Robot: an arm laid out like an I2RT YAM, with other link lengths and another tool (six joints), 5 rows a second.
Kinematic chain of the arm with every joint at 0, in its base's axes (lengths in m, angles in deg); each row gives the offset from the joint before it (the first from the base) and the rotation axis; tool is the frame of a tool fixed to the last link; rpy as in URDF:
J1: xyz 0 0 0.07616 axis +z
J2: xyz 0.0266 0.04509 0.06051 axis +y
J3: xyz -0.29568 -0.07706 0 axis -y
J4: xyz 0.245 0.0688 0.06 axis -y
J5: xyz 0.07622 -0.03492 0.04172 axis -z
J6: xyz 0.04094 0 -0.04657 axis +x
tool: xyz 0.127 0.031 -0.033 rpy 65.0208 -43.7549 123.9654
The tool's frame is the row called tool.
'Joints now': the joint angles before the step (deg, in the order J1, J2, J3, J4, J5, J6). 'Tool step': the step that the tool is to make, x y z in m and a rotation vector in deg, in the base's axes. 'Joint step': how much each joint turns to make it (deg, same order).
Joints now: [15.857, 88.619, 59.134, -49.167, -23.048, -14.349]
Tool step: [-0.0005, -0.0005, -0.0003, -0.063, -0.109, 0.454]
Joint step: [-0.005, 0.003, -0.028, -0.081, -0.001, -0.508]
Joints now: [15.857, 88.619, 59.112, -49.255, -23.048, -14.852]
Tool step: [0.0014, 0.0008, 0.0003, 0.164, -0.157, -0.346]
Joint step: [0.005, 0.008, 0.031, 0.329, -0.043, 0.399]
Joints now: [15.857, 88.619, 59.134, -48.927, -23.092, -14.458]
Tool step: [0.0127, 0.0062, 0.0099, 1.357, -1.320, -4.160]
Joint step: [-0.061, -0.647, 1.212, 1.575, 0.023, 4.573]
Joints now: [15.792, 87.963, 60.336, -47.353, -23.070, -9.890]
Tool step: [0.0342, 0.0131, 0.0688, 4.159, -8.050, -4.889]
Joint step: [0.006, -3.024, 10.757, -2.675, 0.025, 5.667]
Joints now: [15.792, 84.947, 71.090, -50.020, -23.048, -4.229]
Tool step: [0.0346, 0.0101, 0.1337, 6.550, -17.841, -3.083]
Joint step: [-0.010, -3.101, 20.203, -2.957, 0.649, 3.599]
